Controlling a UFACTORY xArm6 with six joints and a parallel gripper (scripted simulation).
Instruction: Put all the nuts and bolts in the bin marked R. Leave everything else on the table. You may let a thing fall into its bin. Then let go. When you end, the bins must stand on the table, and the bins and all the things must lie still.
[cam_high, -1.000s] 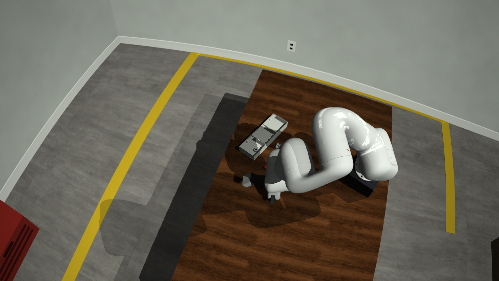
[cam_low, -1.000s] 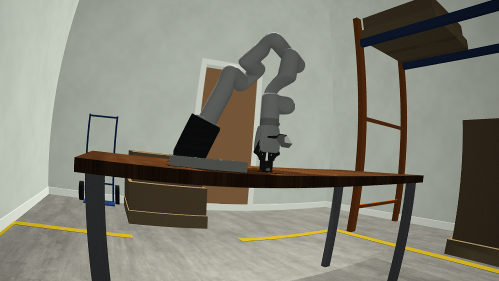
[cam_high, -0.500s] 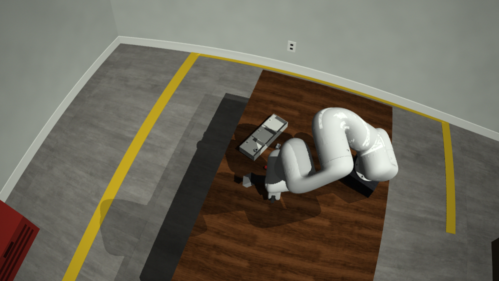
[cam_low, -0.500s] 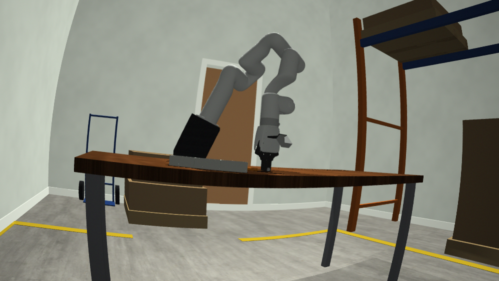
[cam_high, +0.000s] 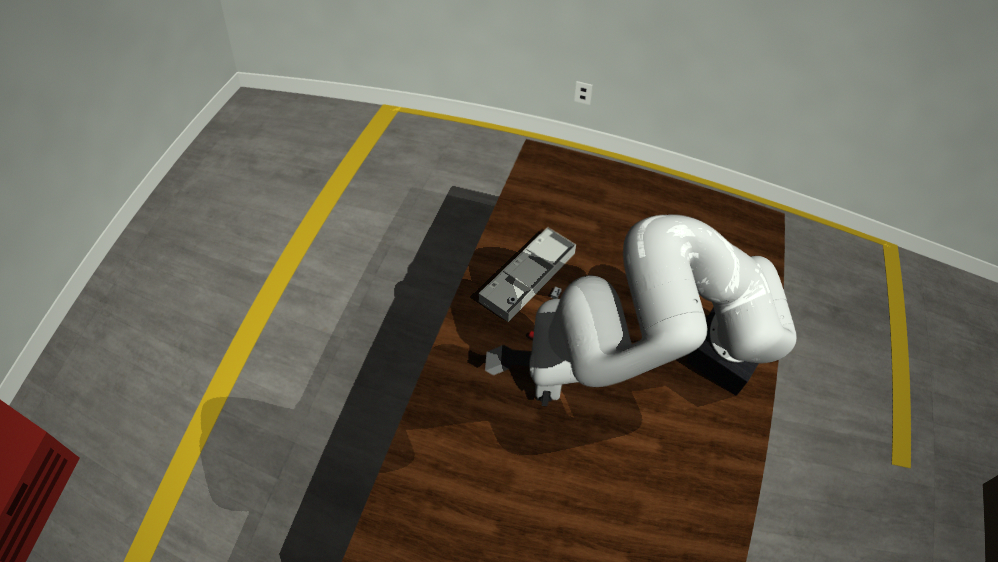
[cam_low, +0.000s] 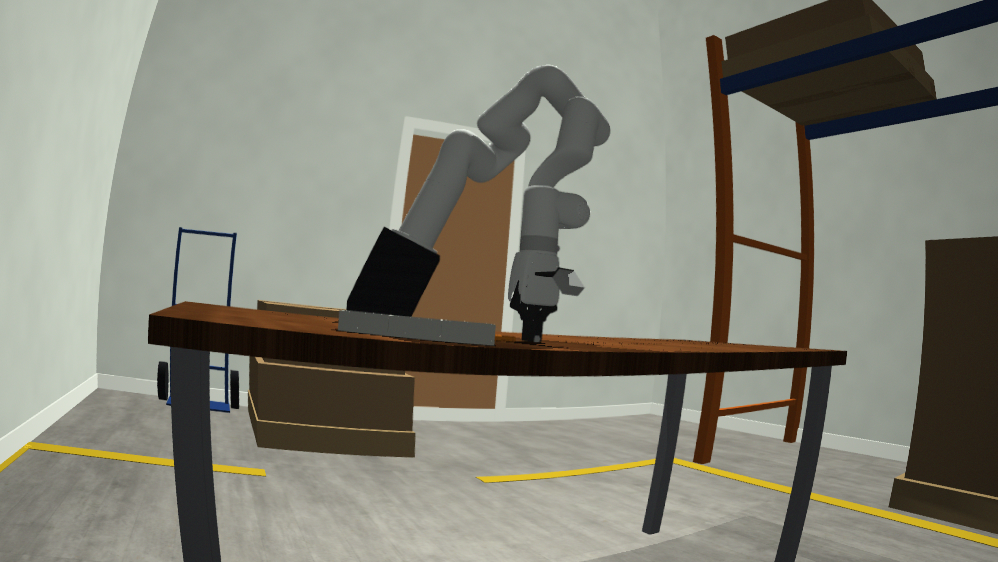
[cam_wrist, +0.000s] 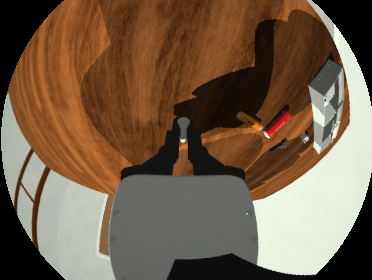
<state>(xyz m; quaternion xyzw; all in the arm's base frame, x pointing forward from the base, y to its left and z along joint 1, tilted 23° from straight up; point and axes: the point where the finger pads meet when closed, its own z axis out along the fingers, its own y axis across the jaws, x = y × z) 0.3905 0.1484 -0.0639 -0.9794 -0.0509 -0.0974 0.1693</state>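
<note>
Right now the nut is 210 mm to the right of my hand, 120 mm ahead of it and 10 mm below it. The rest, counted from my hand: red cylinder: 130 mm to the right, 40 mm ahead, 10 mm below; then orange stick: 80 mm to the right, 30 mm ahead, 20 mm below; then silver bolt: 20 mm below, 10 mm ahead.
</note>
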